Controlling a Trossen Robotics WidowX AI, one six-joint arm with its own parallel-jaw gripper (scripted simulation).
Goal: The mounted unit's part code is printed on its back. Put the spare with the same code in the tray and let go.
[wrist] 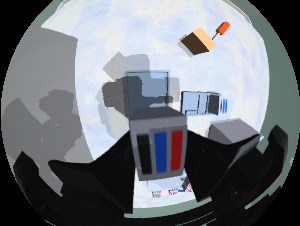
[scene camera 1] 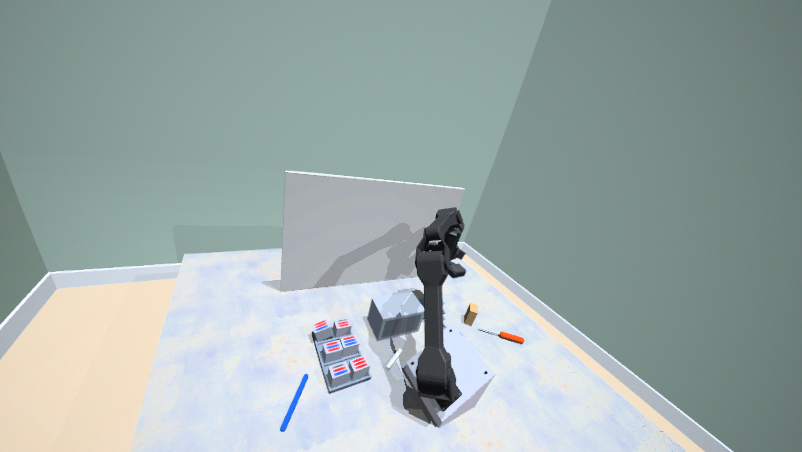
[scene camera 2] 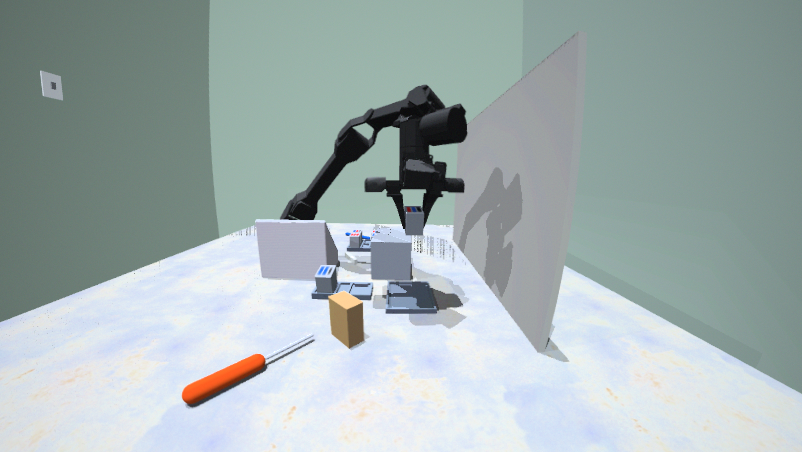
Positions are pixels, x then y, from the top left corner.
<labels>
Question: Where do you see a tray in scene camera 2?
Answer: At 403, 297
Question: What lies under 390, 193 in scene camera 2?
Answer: My gripper.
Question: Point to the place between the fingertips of my gripper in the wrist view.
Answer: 153, 130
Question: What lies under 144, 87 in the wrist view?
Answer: A tray.
</labels>
